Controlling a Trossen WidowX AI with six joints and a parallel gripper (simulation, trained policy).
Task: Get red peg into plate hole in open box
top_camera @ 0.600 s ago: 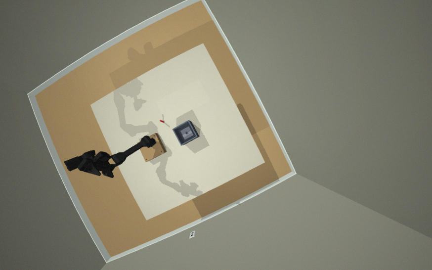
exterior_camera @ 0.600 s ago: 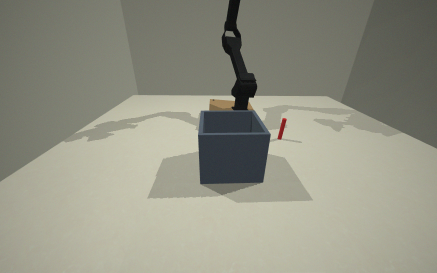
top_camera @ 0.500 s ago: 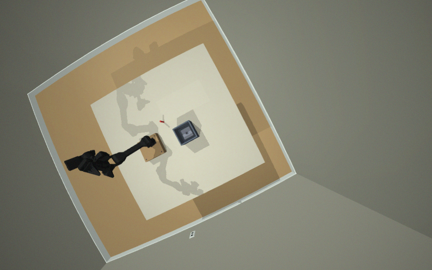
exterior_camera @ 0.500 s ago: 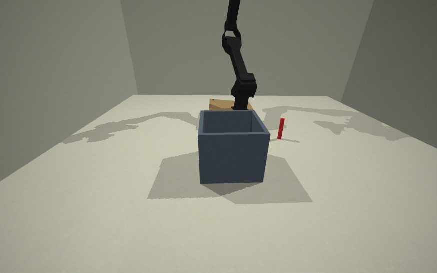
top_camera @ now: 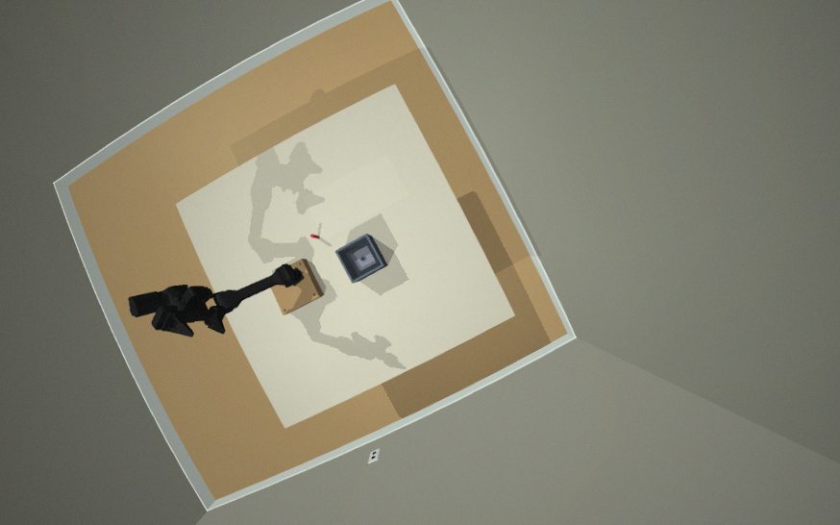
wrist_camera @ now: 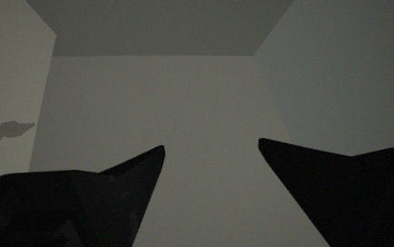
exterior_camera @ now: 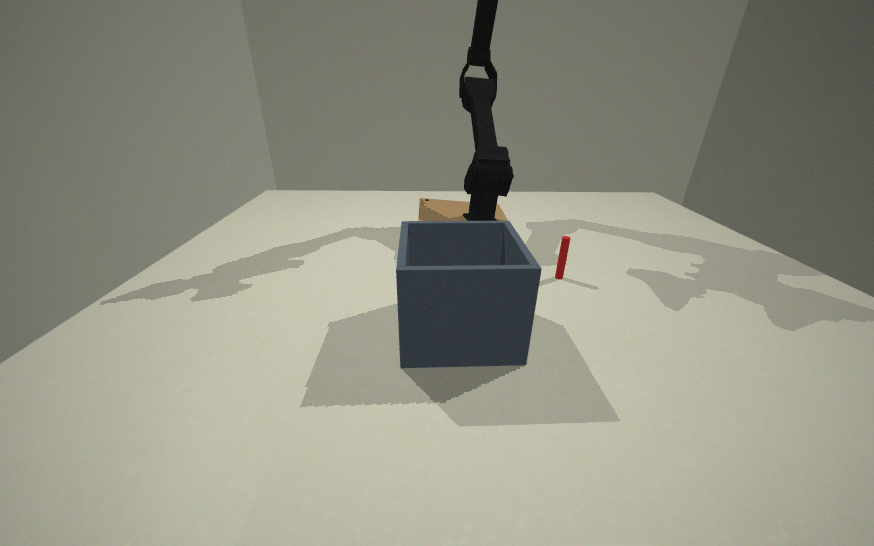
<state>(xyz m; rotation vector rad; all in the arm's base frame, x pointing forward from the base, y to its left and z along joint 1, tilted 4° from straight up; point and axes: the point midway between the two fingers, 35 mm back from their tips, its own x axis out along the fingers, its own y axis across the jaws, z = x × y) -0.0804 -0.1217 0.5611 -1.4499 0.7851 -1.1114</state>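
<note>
The red peg lies 250 mm ahead of my gripper tip, 200 mm to the left of it and 590 mm below it. From my gripper tip the other things lie so: pale plate 370 mm ahead, 30 mm to the right, 590 mm below.
</note>
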